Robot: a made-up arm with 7 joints. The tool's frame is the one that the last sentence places. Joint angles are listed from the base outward.
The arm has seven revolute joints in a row. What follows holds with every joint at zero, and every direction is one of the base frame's.
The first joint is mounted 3 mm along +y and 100 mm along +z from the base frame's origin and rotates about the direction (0.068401, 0.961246, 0.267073), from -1.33 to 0.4 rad.
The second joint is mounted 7 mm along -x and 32 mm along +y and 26 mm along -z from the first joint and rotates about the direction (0.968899, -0.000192, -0.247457), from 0.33 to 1.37 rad.
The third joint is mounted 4 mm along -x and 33 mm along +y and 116 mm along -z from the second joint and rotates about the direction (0.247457, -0.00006, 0.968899), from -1.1 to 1.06 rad.
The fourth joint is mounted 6 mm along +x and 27 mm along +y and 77 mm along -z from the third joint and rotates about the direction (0.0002, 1, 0.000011), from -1.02 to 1.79 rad.
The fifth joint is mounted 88 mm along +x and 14 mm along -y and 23 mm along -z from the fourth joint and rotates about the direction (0.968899, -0.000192, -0.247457), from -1.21 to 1.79 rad.
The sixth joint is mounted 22 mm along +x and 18 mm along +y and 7 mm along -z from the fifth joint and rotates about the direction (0.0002, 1, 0.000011), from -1.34 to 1.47 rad.
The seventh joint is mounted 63 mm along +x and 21 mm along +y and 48 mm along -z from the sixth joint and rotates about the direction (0.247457, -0.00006, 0.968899), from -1.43 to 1.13 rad.
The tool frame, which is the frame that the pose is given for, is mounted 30 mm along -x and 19 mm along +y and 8 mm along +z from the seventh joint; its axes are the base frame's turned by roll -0.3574, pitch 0.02 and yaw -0.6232 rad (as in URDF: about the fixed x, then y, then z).
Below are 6 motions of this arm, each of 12 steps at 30 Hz.
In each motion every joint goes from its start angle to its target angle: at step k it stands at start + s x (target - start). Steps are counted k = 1, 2, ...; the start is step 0. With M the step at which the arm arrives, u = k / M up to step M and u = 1 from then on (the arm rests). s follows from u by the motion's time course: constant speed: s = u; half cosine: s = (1 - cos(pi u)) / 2; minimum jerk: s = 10 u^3 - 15 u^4 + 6 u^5.
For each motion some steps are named. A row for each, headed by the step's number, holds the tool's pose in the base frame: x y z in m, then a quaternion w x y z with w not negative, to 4 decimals.
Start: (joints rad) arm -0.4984 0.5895 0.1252 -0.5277 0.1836 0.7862 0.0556
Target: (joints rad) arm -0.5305 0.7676 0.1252 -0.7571 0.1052 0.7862 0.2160
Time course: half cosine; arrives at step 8
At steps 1, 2, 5, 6, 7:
1: 0.2088 0.2047 0.0523 0.9614 0.2110 -0.0136 -0.1759
2: 0.2073 0.2036 0.0580 0.9592 0.2217 -0.0293 -0.1730
5: 0.1982 0.1959 0.0853 0.9423 0.2724 -0.1075 -0.1622
6: 0.1952 0.1930 0.0928 0.9355 0.2865 -0.1304 -0.1601
7: 0.1930 0.1910 0.0977 0.9306 0.2957 -0.1456 -0.1591

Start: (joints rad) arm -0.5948 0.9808 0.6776 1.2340 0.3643 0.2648 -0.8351
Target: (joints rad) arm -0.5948 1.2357 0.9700 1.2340 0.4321 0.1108 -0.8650
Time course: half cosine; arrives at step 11
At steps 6, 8, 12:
6: 0.0790 0.4137 0.0625 0.9326 -0.1425 0.3127 -0.1105
8: 0.0657 0.4166 0.0849 0.9486 -0.1087 0.2807 -0.0974
12: 0.0565 0.4175 0.0998 0.9580 -0.0849 0.2593 -0.0888

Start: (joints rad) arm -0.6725 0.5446 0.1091 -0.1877 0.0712 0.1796 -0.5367
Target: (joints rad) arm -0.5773 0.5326 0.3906 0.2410 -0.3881 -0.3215 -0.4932
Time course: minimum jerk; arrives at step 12
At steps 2, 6, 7, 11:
2: 0.2782 0.2108 0.0712 0.8170 0.2170 -0.0657 -0.5302
6: 0.2766 0.2456 0.0341 0.8398 0.1305 -0.1498 -0.5053
7: 0.2729 0.2570 0.0210 0.8481 0.1038 -0.1825 -0.4865
11: 0.2587 0.2812 -0.0091 0.8656 0.0513 -0.2604 -0.4245

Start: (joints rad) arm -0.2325 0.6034 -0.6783 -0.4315 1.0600 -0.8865 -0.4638
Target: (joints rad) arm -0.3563 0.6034 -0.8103 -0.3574 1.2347 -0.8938 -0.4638
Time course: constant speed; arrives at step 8
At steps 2, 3, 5, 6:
2: 0.1590 0.0132 0.0034 0.1459 0.5813 -0.1633 -0.7837
3: 0.1587 0.0097 0.0026 0.1328 0.5882 -0.1610 -0.7813
5: 0.1579 0.0028 0.0009 0.1064 0.6020 -0.1562 -0.7758
6: 0.1574 -0.0006 0.0000 0.0930 0.6089 -0.1538 -0.7726

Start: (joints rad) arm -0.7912 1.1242 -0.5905 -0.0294 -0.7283 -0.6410 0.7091
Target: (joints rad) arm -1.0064 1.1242 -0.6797 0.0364 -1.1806 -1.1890 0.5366
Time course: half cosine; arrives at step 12
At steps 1, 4, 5, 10, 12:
1: 0.2868 0.1475 0.0694 0.8610 0.0177 -0.3956 -0.3192
4: 0.2906 0.1447 0.0811 0.8296 -0.0344 -0.4472 -0.3324
5: 0.2923 0.1436 0.0872 0.8112 -0.0596 -0.4743 -0.3366
10: 0.2979 0.1429 0.1156 0.7093 -0.1588 -0.6010 -0.3324
12: 0.2983 0.1432 0.1188 0.6957 -0.1684 -0.6159 -0.3292

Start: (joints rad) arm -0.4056 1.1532 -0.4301 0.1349 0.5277 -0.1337 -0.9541
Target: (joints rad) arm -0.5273 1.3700 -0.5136 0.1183 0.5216 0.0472 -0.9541
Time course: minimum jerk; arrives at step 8
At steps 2, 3, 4, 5, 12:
2: 0.2881 0.1919 0.0589 0.3899 0.4251 0.5686 -0.5865
3: 0.2889 0.1929 0.0691 0.3922 0.4326 0.5823 -0.5656
4: 0.2894 0.1941 0.0827 0.3960 0.4418 0.5995 -0.5372
5: 0.2892 0.1951 0.0964 0.4004 0.4503 0.6158 -0.5077
12: 0.2879 0.1962 0.1133 0.4066 0.4596 0.6344 -0.4701

